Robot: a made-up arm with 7 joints.
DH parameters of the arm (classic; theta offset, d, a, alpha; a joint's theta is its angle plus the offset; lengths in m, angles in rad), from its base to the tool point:
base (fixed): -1.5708 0.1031 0 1.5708
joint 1: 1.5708 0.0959 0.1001 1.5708
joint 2: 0 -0.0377 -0.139 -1.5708
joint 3: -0.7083 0 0.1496 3.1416
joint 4: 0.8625 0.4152 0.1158 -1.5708
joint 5: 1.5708 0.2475 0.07 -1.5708
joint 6: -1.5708 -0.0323 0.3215 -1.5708
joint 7: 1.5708 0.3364 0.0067 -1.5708
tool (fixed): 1.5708 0.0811 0 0
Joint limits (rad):
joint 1: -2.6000..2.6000
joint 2: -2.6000..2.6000
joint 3: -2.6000..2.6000
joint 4: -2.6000..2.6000
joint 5: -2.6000..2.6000
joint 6: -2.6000..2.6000
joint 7: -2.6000..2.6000
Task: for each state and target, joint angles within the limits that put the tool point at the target. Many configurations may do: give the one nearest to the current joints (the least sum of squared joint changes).
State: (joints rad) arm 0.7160 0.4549 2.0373 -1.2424 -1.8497 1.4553 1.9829
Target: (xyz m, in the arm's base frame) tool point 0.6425 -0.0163 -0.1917
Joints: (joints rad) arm 0.8988 0.5417 2.5398 -1.7084 -1.9182 1.8447 1.9789
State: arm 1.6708 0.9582 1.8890 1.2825 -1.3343 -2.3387 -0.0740
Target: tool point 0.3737 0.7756 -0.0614
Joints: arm 1.5920 1.5722 1.8764 1.5892 -0.8412 -2.1818 -0.2996
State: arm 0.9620 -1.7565 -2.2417 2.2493 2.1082 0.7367 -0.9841
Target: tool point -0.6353 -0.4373 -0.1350
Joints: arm 0.8047 -1.4277 -2.2651 2.2276 1.9539 1.1092 -0.8822
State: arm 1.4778 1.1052 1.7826 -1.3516 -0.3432 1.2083 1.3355
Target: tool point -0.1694 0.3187 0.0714
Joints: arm 0.6371 0.8784 1.2961 -1.0941 -0.2721 1.3648 1.1830
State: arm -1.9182 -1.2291 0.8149 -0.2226 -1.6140 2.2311 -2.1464
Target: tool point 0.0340 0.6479 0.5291
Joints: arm -1.8257 -1.8817 1.1739 -0.4988 -2.2361 1.6122 -2.2060
